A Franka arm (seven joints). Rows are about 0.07 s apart.
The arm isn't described. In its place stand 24 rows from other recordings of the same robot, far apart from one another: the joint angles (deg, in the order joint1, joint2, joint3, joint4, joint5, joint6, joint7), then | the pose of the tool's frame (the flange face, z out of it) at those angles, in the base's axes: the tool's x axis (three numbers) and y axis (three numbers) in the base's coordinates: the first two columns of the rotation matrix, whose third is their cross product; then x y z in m.
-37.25 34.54 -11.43 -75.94 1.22 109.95 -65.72 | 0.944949, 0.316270, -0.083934, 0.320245, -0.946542, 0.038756, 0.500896, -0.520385, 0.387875
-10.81 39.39 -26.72 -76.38 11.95 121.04 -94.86 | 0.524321, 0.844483, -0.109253, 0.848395, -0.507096, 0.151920, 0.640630, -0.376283, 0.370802
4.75 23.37 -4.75 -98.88 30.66 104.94 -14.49 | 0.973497, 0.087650, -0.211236, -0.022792, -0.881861, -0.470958, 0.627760, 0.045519, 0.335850
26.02 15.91 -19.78 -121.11 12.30 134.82 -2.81 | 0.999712, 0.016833, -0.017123, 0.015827, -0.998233, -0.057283, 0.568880, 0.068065, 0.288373
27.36 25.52 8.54 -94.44 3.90 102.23 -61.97 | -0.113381, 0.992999, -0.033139, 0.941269, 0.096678, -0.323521, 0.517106, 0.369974, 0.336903
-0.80 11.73 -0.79 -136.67 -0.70 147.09 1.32 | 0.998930, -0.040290, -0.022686, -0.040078, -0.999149, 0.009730, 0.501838, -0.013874, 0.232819
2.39 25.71 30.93 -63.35 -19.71 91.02 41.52 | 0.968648, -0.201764, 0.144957, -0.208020, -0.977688, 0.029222, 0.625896, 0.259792, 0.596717
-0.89 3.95 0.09 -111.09 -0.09 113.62 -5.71 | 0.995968, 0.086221, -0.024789, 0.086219, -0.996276, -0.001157, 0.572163, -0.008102, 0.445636
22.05 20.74 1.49 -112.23 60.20 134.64 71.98 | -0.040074, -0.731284, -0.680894, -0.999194, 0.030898, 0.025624, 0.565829, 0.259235, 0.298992
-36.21 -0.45 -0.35 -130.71 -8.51 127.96 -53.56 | 0.918968, 0.376352, -0.117715, 0.382165, -0.923587, 0.030609, 0.407160, -0.307514, 0.354241
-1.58 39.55 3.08 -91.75 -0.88 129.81 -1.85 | 0.998089, 0.056830, -0.024254, 0.056263, -0.998140, -0.023465, 0.692917, 0.012961, 0.223957
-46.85 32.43 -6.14 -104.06 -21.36 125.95 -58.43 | 0.867333, 0.327686, -0.374640, 0.342621, -0.939052, -0.028154, 0.373626, -0.510470, 0.216708
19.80 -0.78 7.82 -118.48 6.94 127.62 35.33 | 0.975744, -0.205104, 0.076527, -0.188454, -0.964860, -0.183113, 0.495912, 0.263955, 0.454522
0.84 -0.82 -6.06 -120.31 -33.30 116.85 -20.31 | 0.852995, 0.447326, -0.268885, 0.521589, -0.748946, 0.408686, 0.535284, -0.079763, 0.429861
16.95 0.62 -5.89 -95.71 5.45 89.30 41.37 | 0.850287, -0.503461, -0.153424, -0.508020, -0.861278, 0.010804, 0.538699, 0.116029, 0.571288
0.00 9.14 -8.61 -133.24 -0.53 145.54 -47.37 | 0.773018, 0.634163, 0.016722, 0.632249, -0.772310, 0.061632, 0.519307, -0.078866, 0.277040
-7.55 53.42 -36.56 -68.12 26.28 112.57 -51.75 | 0.985233, 0.161519, -0.056809, 0.164543, -0.984929, 0.053304, 0.648116, -0.389051, 0.282910
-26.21 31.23 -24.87 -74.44 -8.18 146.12 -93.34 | 0.630667, 0.672613, -0.387107, 0.722771, -0.327433, 0.608597, 0.541951, -0.527164, 0.538178
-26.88 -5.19 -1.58 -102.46 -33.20 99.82 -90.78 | 0.325828, 0.775166, -0.541252, 0.924232, -0.381708, 0.009706, 0.450406, -0.301150, 0.599931
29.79 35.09 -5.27 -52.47 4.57 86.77 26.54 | 0.999637, -0.014682, -0.022590, -0.015106, -0.999710, -0.018734, 0.637403, 0.325422, 0.535737
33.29 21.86 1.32 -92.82 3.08 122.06 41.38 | 0.987166, -0.148869, 0.057803, -0.140604, -0.981834, -0.127406, 0.558240, 0.385893, 0.415512
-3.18 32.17 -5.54 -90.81 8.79 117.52 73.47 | 0.067623, -0.992596, -0.100901, -0.994889, -0.074686, 0.067953, 0.677433, -0.086842, 0.303435
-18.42 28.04 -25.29 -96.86 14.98 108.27 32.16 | 0.140176, -0.967843, -0.208880, -0.980252, -0.165375, 0.108433, 0.493101, -0.407748, 0.317787
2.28 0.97 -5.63 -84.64 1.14 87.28 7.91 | 0.980599, -0.194231, 0.026453, -0.193680, -0.980817, -0.022026, 0.554661, -0.029711, 0.654882
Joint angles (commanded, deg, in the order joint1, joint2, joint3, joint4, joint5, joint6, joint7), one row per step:
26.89, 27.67, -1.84, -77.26, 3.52, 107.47, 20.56
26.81, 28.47, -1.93, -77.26, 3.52, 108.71, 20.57
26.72, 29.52, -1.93, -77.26, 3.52, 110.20, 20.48
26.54, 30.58, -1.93, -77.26, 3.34, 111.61, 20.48
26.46, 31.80, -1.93, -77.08, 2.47, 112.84, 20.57
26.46, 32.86, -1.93, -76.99, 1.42, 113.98, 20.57
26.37, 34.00, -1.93, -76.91, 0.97, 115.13, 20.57
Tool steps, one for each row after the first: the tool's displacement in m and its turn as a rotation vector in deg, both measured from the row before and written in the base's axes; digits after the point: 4 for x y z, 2 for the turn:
0.0043, -0.0001, -0.0078, 0.11, -0.43, -0.22
0.0047, 0.0009, -0.0106, 0.13, -0.43, -0.06
0.0049, -0.0005, -0.0109, -0.06, -0.41, -0.18
0.0048, 0.0000, -0.0118, -0.72, -0.53, 0.07
0.0037, 0.0005, -0.0107, -0.87, -0.58, 0.33
0.0038, 0.0000, -0.0119, -0.38, -0.27, 0.07

